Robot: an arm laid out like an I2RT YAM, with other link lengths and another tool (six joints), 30 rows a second.
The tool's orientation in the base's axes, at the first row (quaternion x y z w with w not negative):
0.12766 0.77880 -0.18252 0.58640
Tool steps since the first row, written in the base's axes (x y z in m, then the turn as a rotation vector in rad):
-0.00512 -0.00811 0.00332 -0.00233 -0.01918 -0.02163
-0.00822 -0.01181 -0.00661 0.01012 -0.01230 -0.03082
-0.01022 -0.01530 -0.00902 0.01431 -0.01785 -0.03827
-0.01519 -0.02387 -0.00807 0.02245 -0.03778 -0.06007
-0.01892 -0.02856 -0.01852 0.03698 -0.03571 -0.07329
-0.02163 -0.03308 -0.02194 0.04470 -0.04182 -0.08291
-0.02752 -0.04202 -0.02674 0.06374 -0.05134 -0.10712
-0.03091 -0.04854 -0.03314 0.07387 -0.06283 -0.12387
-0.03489 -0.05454 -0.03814 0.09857 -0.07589 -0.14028
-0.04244 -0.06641 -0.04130 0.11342 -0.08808 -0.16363
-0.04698 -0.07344 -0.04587 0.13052 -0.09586 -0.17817
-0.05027 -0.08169 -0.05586 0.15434 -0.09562 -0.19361
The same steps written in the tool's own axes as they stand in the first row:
-0.00163 -0.00987 -0.00173 0.02171 -0.01533 0.01162
0.00882 -0.01314 -0.00038 0.02694 -0.00275 0.02168
0.01175 -0.01679 0.00000 0.03301 -0.00502 0.02955
0.01236 -0.02669 -0.00082 0.05196 -0.01668 0.05061
0.02350 -0.03105 0.00055 0.06056 -0.00703 0.06556
0.02761 -0.03578 0.00100 0.06773 -0.00806 0.07726
0.03401 -0.04562 0.00095 0.08579 -0.00551 0.10384
0.04120 -0.05203 0.00242 0.09921 -0.00943 0.12173
0.04720 -0.05840 0.00280 0.10825 -0.00878 0.15283
0.05253 -0.07179 0.00218 0.12670 -0.01049 0.17673
0.05829 -0.07938 0.00242 0.13599 -0.00848 0.19850
0.06893 -0.08682 0.00560 0.14415 0.00365 0.22284

